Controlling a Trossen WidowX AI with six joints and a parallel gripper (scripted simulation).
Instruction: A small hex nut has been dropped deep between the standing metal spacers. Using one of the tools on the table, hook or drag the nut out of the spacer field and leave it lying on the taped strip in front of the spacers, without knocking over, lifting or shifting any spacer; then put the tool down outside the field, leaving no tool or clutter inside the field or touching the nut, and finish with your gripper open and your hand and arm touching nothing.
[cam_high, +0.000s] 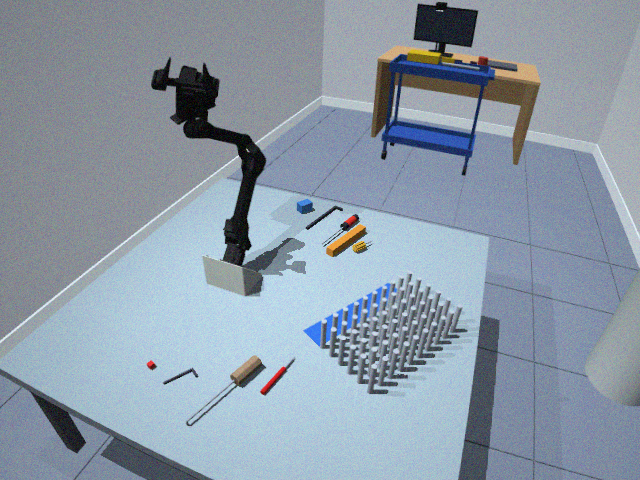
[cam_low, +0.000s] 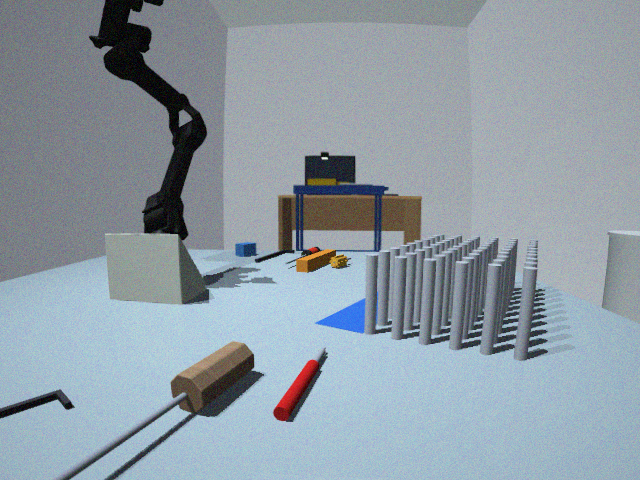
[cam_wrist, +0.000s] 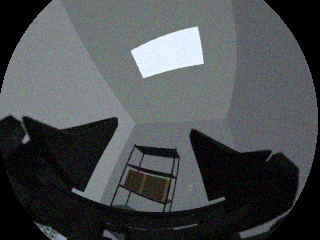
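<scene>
My gripper tip is 36 cm short of the pick tool, 39 cm to the left of it and 72 cm above it. From my gripper tip the other things lie so: red cube (13 cm ahead, 42 cm to the right, 73 cm below); then red-handled screwdriver (46 cm ahead, 22 cm to the right, 73 cm below); then small L-shaped key (24 cm ahead, 39 cm to the right, 73 cm below).
</scene>
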